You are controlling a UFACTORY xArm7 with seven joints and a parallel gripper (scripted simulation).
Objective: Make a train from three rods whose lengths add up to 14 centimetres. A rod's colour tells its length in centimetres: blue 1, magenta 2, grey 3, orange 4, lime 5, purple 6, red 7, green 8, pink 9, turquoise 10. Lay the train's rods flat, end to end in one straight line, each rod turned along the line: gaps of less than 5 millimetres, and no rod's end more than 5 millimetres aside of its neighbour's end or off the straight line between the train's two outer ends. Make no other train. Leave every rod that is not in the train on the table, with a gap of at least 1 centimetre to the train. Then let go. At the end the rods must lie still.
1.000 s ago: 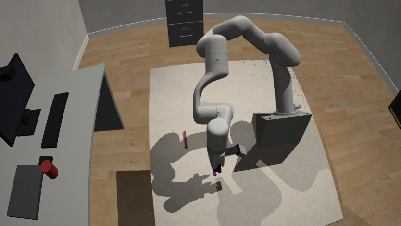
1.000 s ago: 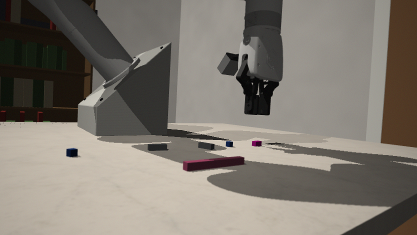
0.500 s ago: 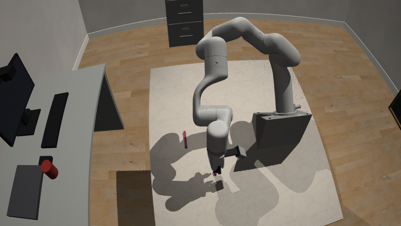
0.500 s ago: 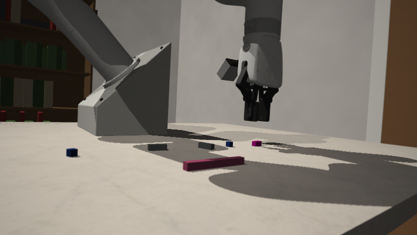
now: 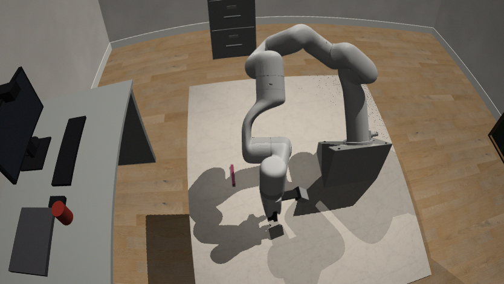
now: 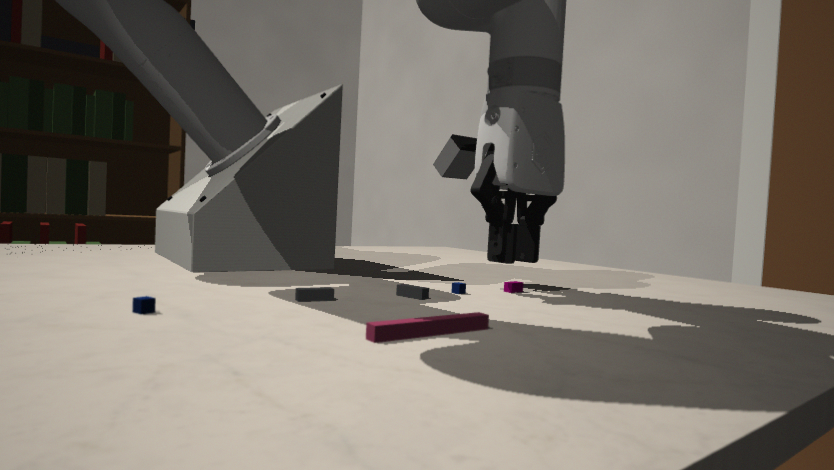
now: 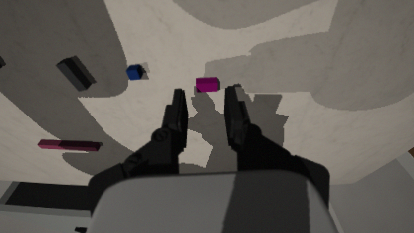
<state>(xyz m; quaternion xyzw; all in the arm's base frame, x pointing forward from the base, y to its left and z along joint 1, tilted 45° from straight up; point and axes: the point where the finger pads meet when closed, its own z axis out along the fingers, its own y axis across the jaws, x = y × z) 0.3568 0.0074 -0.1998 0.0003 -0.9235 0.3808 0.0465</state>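
My hand is 5 cm above the magenta rod. From my hand the other things lie so: pink rod 10 cm ahead, 21 cm to the right, 5 cm below; grey rod 3 cm behind, 21 cm to the right, 5 cm below.
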